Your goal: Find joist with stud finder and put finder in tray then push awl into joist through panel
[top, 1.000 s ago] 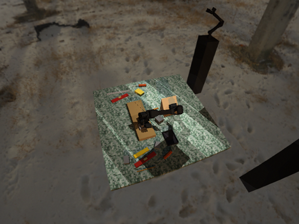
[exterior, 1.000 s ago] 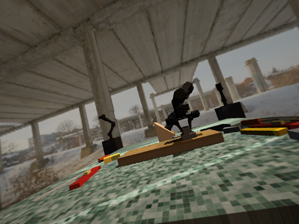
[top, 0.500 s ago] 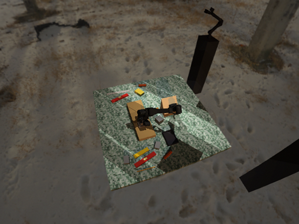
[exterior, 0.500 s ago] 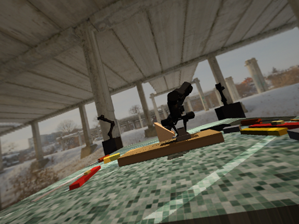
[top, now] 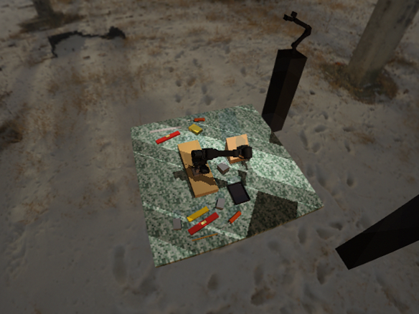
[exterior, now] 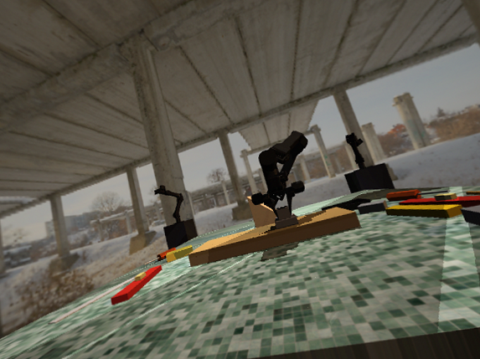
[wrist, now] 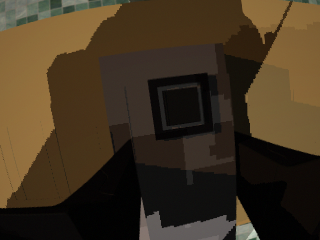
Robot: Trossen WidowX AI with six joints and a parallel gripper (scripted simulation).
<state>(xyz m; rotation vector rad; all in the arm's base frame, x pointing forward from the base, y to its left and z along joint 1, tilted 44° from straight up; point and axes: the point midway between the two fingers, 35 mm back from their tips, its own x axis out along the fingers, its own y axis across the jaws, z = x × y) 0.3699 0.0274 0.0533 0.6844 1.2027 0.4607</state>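
The black tray lies 220 mm behind my gripper tip, 260 mm to the left of it and 50 mm below it. From my gripper tip the other things lie so: stud finder 10 mm ahead, 20 mm above; then orange-handled awl 190 mm behind, 160 mm to the right, 60 mm below; then yellow bar 120 mm ahead, 320 mm to the left, 60 mm below.
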